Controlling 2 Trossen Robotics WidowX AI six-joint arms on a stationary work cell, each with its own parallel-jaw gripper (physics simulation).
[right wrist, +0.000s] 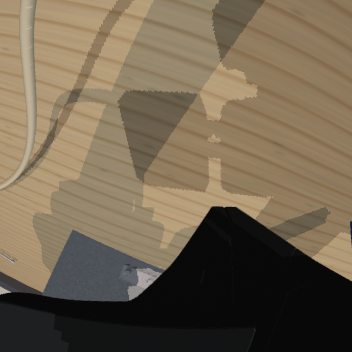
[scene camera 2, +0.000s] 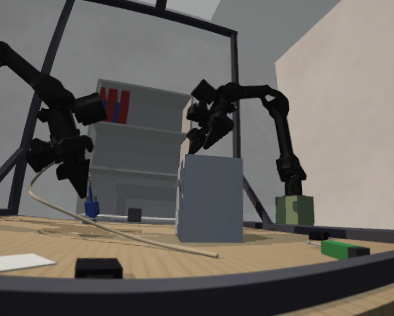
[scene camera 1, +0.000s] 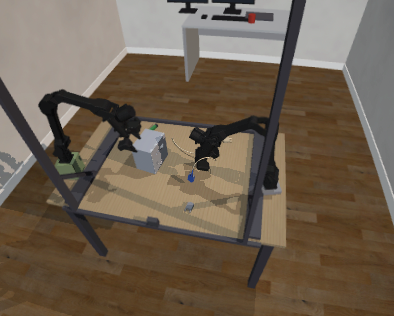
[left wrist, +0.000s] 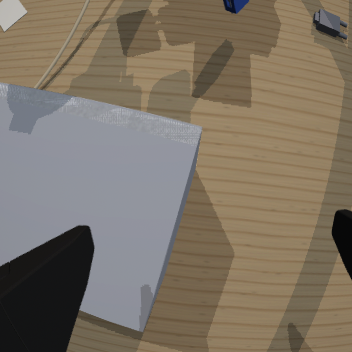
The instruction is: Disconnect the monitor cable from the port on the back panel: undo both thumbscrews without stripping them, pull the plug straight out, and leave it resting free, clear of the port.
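Frame: origin at the left arm's base, x ahead, y left, z up, level; millimetres.
Where they show: left gripper, fingertip midpoint: [scene camera 2: 196,152] [scene camera 1: 138,145] [left wrist: 217,232]; right gripper, fingertip midpoint: [right wrist: 221,218] [scene camera 2: 83,197] [scene camera 1: 195,162]; left arm's base, link origin: [scene camera 1: 66,158]; right arm's base, link origin: [scene camera 1: 269,184].
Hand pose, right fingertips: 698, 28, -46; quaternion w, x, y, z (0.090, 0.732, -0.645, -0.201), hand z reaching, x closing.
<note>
Each offset is from my right fingertips to the top centre of the thing, as dx, dy, dz. "spot": to the spot under its first point. Level surfaces: height alone.
The blue plug @(-18, -88, +33) [scene camera 1: 191,177] [scene camera 2: 91,209] [left wrist: 236,5] [right wrist: 351,232] is upright, apart from the grey box @(-252, +65, +96) [scene camera 1: 145,156] [scene camera 2: 212,200] [left wrist: 100,185] [right wrist: 80,270]; whether it touches the table is unclear. The beige cable [scene camera 1: 180,148] [scene camera 2: 125,232] [left wrist: 62,47] [right wrist: 30,90] loops up past my right gripper [scene camera 1: 202,167] [scene camera 2: 84,196] [right wrist: 224,207], which is shut with nothing visible between its fingers, above the table near the plug. Whether the cable rests on that gripper is unclear. My left gripper [scene camera 2: 197,150] [left wrist: 217,232] is open above the box's top edge. The port is too small to make out.
A grey connector with two prongs @(-23, -241, -55) [scene camera 1: 188,206] [left wrist: 329,22] lies on the table @(dz -72) [scene camera 1: 225,215]. A green-handled screwdriver @(-307, +325, -53) [scene camera 1: 153,127] [scene camera 2: 345,249] lies behind the box in scene camera 1. Scene camera 2 shows a black block @(-17, +315, -55) [scene camera 2: 98,268] and a white card @(spot: +44, +257, -70) [scene camera 2: 25,262] near the rail.
</note>
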